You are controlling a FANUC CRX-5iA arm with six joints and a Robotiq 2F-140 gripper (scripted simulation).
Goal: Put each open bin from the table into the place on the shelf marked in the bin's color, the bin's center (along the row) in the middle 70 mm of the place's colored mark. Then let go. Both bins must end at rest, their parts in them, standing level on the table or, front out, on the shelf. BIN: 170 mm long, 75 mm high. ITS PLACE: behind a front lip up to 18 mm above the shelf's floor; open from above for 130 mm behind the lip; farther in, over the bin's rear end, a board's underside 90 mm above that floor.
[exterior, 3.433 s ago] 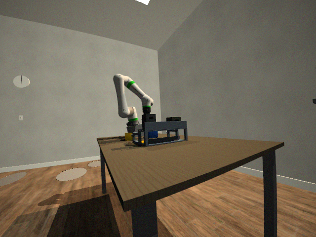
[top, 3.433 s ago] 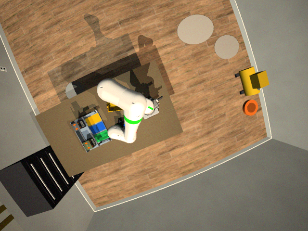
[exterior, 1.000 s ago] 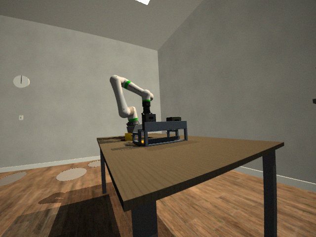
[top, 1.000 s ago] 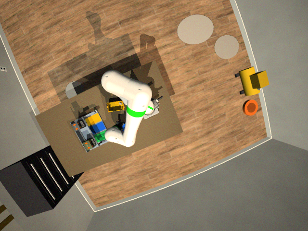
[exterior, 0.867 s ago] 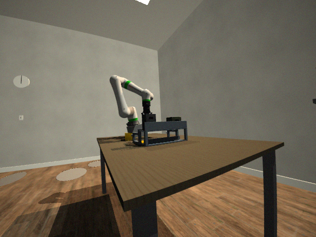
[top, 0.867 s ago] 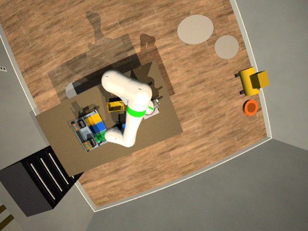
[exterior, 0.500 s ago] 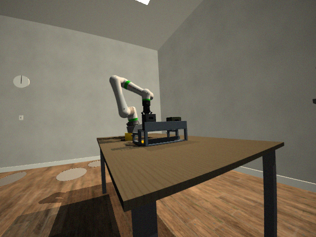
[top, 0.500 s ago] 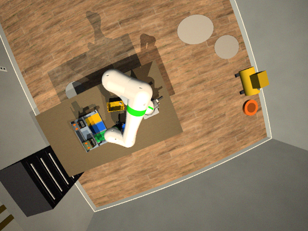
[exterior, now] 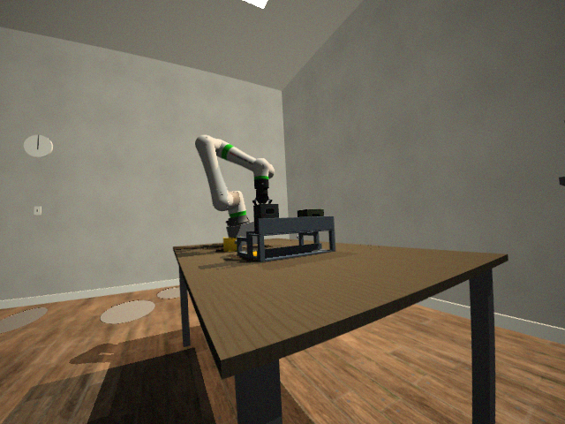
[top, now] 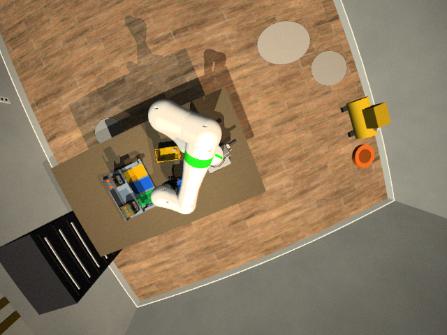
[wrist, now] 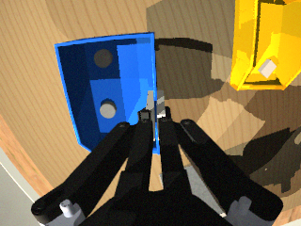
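My hand is 5 cm to the right of the blue bin, 4 cm above it and 2 cm short of it. Also, from my hand: yellow bin (20 cm to the right, 12 cm below, 3 cm behind); then blue mark (32 cm ahead, 15 cm below, 12 cm to the right); then green mark (34 cm ahead, 15 cm below, 1 cm to the right).
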